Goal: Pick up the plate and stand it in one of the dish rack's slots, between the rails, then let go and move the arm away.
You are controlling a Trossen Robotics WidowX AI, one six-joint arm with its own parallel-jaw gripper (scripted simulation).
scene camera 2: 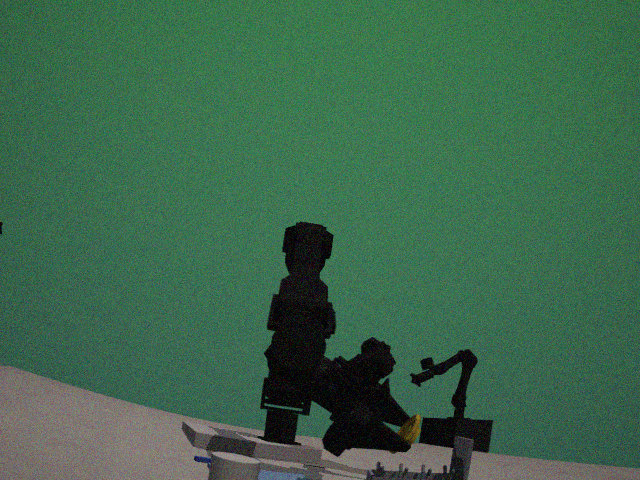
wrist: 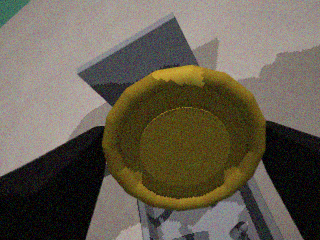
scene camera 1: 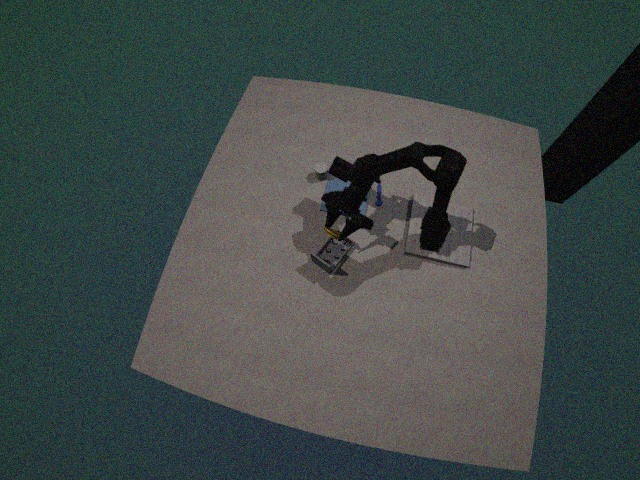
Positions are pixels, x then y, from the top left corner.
Scene:
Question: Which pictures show the gripper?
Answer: Scene camera 2, the wrist view and scene camera 1: all of them.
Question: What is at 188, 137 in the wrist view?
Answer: A yellow plate.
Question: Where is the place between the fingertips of the gripper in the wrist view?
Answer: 181, 133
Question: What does the gripper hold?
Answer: A yellow plate.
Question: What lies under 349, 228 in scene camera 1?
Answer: The gripper.

